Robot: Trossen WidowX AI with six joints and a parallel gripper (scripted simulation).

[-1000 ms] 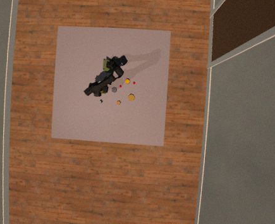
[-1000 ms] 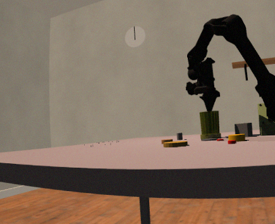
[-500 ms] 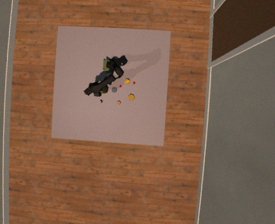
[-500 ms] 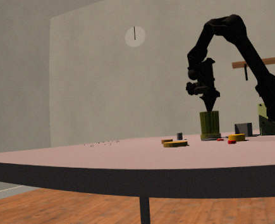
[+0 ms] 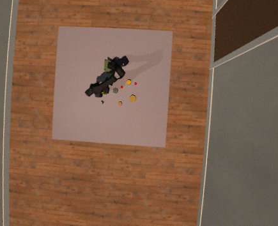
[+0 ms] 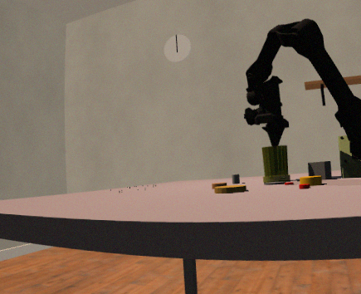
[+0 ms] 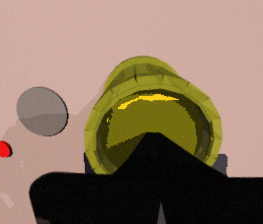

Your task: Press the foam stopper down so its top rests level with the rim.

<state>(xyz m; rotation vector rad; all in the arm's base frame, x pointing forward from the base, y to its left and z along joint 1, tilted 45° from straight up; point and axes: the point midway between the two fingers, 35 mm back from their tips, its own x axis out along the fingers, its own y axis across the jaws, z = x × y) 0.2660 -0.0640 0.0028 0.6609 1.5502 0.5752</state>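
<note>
The foam stopper lies 5 cm below my hand. The rest, counted from my hand: grey block 14 cm behind, 11 cm below, 6 cm to the left; grey disc 13 cm below, 12 cm to the left, 1 cm behind; small grey cylinder 14 cm ahead, 12 cm below, 1 cm to the right.
</note>
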